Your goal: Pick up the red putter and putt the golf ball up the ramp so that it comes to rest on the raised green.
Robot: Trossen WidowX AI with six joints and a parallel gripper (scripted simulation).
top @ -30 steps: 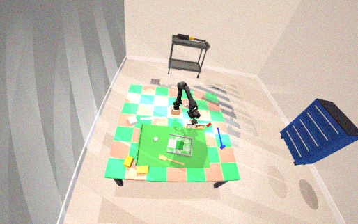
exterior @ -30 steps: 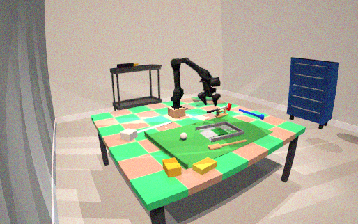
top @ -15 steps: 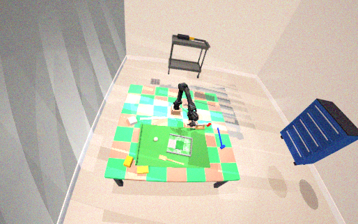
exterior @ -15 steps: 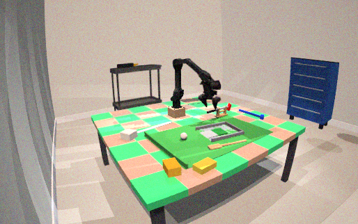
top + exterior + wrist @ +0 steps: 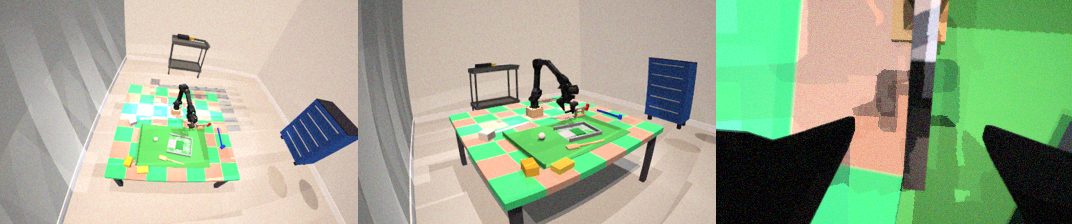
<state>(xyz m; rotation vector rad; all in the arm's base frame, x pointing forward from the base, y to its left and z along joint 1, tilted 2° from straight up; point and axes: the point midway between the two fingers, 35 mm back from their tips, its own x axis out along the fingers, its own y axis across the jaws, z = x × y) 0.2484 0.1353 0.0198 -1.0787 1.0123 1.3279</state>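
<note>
Right now the wooden stand is 130 mm to the left of my gripper tip, 20 mm below it and 10 mm behind it. Round my gripper tip: white block 650 mm to the right, 60 mm behind, 30 mm below; blue putter 360 mm to the left, 150 mm ahead, 40 mm below; white golf ball 390 mm to the right, 170 mm ahead, 30 mm below.
</note>
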